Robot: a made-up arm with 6 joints.
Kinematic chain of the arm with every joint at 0, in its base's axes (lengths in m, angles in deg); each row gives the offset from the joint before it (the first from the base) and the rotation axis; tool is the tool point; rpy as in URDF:
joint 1: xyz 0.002 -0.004 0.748 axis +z
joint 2: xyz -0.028 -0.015 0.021 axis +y
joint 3: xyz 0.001 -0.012 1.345 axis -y
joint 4: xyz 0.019 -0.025 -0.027 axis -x
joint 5: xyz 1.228 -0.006 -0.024 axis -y
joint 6: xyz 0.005 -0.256 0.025 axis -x
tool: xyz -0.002 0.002 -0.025 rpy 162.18 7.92 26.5
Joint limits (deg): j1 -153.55..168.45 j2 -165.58..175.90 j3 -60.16..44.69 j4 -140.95..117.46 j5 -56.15..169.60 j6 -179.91..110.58
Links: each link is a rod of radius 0.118 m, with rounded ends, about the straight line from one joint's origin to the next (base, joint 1, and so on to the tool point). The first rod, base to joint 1, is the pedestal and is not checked.
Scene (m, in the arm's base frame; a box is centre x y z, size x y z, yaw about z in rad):
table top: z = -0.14
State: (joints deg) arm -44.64 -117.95 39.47 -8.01 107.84 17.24
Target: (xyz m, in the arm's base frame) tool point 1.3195 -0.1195 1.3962
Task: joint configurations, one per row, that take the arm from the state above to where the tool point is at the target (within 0.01 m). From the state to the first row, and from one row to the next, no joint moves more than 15 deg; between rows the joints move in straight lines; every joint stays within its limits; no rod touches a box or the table.
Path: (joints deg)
1: -38.85 -103.56 33.46 -9.83 107.83 17.19
2: -33.05 -89.17 27.45 -11.65 107.82 17.14
3: -27.26 -74.78 21.44 -13.46 107.80 17.10
4: -21.46 -60.39 15.43 -15.28 107.79 17.05
5: -15.67 -46.00 9.42 -17.10 107.78 17.00
6: -9.87 -31.61 3.40 -18.92 107.77 16.95
7: -4.08 -17.22 -2.61 -20.74 107.75 16.90
8: 1.72 -2.83 -8.62 -22.55 107.74 16.86
9: 7.51 11.56 -14.63 -24.37 107.73 16.81

